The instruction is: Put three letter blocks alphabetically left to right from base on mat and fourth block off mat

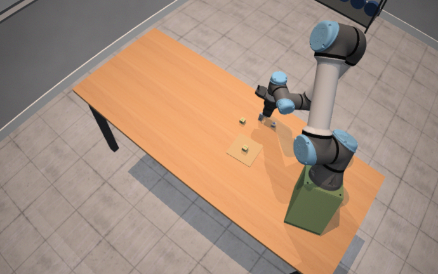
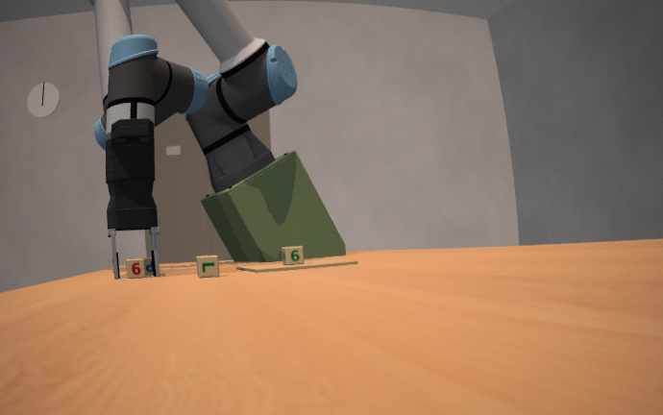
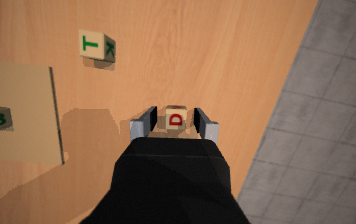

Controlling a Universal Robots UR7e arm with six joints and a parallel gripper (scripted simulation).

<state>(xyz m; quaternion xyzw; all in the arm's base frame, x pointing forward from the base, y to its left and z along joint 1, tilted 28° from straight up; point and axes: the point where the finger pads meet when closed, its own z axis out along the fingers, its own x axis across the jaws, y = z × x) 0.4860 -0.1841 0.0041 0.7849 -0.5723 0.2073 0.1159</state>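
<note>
Right now the red D block is 10 mm below my hand. Round my hand: thin tan mat: 220 mm to the left, 70 mm behind, 20 mm below; blue-marked block: 80 mm behind, 10 mm below.
</note>
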